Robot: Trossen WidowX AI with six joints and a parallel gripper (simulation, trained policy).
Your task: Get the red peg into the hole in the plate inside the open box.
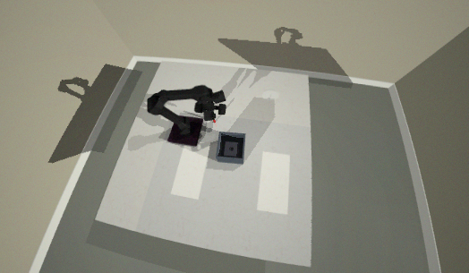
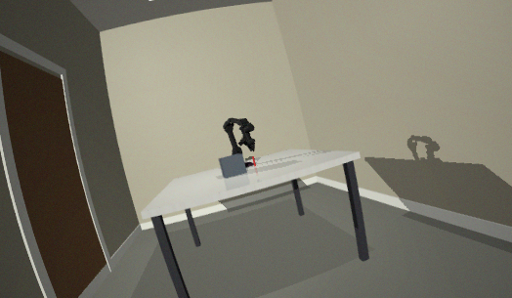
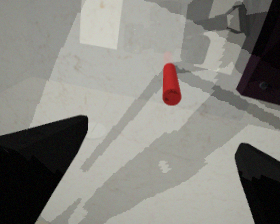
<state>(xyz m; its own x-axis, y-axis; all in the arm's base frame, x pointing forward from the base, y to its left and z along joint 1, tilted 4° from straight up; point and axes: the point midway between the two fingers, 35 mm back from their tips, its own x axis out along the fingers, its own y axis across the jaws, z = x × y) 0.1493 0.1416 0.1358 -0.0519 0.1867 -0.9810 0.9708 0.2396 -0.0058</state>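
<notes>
Right now my gripper tip is 1 cm to the left of the red peg and 8 cm above it. Also, from my gripper tip: grey plate 19 cm ahead, 17 cm to the right, 8 cm below.
</notes>
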